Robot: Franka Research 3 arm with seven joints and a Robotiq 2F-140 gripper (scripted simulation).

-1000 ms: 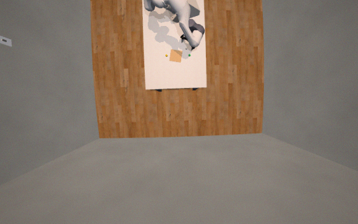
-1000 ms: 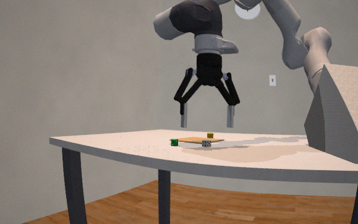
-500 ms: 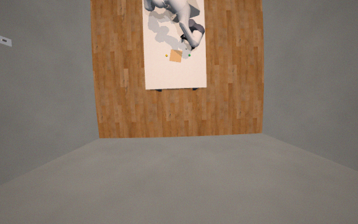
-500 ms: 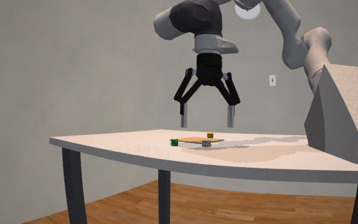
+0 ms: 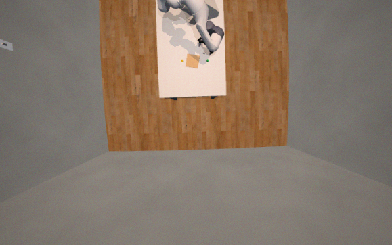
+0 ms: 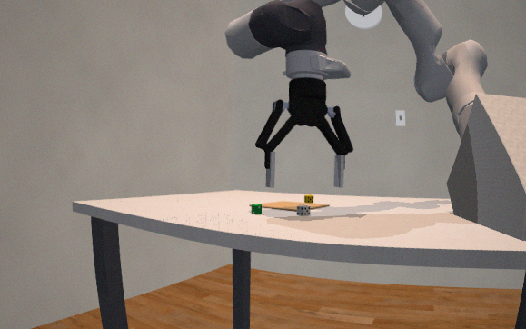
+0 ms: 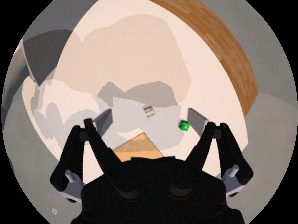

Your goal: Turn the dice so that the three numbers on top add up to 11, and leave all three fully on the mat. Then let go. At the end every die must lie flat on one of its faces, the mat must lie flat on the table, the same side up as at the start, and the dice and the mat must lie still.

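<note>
The white die is 60 mm below my hand, 10 mm to the right of it and 10 mm ahead of it. The rest, counted from my hand: yellow die: 250 mm to the right, 80 mm ahead, 60 mm below; green die: 90 mm ahead, 60 mm below, 30 mm to the left; tan mat: 140 mm to the right, 90 mm ahead, 60 mm below.
</note>
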